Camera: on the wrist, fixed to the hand. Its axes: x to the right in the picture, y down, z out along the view.
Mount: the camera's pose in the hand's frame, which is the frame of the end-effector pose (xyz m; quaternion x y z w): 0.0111 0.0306 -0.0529 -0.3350 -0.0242 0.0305 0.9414
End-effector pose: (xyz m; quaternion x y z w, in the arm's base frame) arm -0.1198 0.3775 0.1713 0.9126 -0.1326 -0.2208 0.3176
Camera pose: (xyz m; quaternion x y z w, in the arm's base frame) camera -0.0875 0.3775 0.2244 0.7433 -0.0864 -0.2647 0.6082
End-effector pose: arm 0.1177 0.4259 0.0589 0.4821 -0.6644 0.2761 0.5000
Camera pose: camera 0.1103 0.4785 0.0911 0.2728 -0.7447 0.0409 0.6077
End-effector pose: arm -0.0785 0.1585 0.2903 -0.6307 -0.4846 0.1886 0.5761
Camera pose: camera -0.0192 0.1430 0.2801 -0.7969 -0.5141 0.0480 0.3136
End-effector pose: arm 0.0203 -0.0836 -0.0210 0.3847 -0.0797 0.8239 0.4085
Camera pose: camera -0.0364 -0.0732 -0.0442 0.2428 -0.3727 0.7521 0.4864
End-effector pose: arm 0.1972 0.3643 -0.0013 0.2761 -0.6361 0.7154 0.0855
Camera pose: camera 0.1583 0.4070 -0.0241 0.2292 -0.8490 0.4563 0.1358
